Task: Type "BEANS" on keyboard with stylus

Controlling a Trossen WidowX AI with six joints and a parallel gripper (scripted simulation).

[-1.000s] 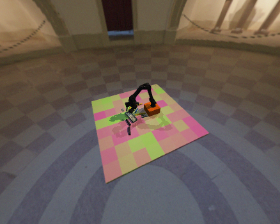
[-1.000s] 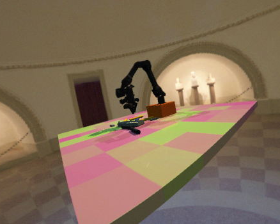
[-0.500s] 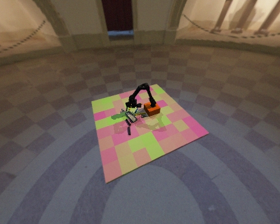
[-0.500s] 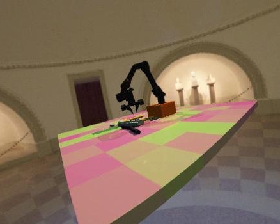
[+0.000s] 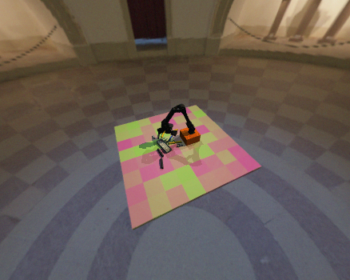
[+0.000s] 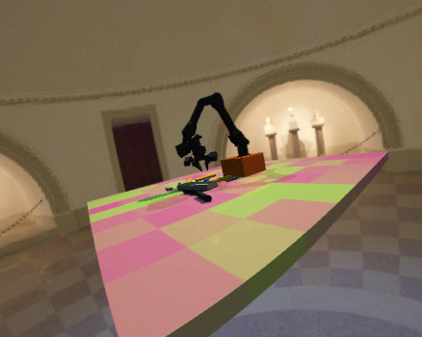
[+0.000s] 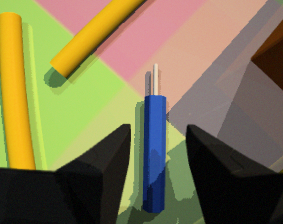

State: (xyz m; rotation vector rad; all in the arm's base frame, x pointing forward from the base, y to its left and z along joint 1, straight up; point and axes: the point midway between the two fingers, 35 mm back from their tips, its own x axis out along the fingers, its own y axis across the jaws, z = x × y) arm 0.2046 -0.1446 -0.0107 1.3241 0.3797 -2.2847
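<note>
My gripper tip is now 60 mm above the blue stylus, 10 mm to the left of it and 10 mm past it. The rest, counted from my gripper tip: small grey object (180 mm ahead, 130 mm to the right, 60 mm below); dark blue-tipped pen (150 mm to the right, 90 mm ahead, 60 mm below).
</note>
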